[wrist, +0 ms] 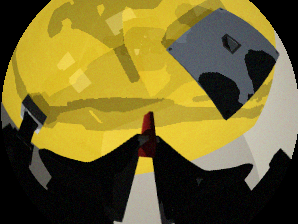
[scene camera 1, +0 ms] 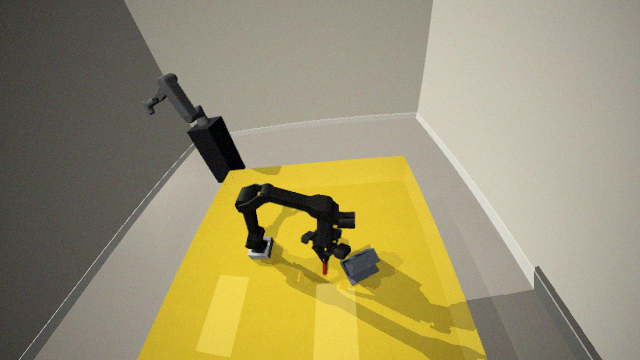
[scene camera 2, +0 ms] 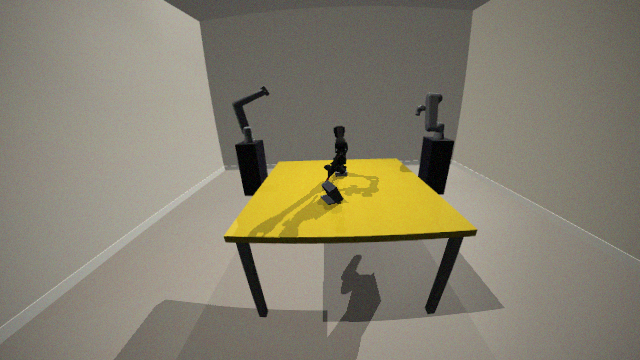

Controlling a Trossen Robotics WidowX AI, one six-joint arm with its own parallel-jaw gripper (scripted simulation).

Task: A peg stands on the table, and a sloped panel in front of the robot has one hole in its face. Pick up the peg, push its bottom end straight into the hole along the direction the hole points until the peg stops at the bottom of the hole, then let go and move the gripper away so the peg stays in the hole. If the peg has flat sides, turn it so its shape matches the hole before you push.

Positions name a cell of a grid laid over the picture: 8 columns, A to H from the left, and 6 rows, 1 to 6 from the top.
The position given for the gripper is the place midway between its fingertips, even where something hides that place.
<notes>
The gripper (scene camera 1: E5) carries a red peg. Further things: a grey sloped panel (wrist: G3).
The gripper shows as well in the wrist view (wrist: D4).
</notes>
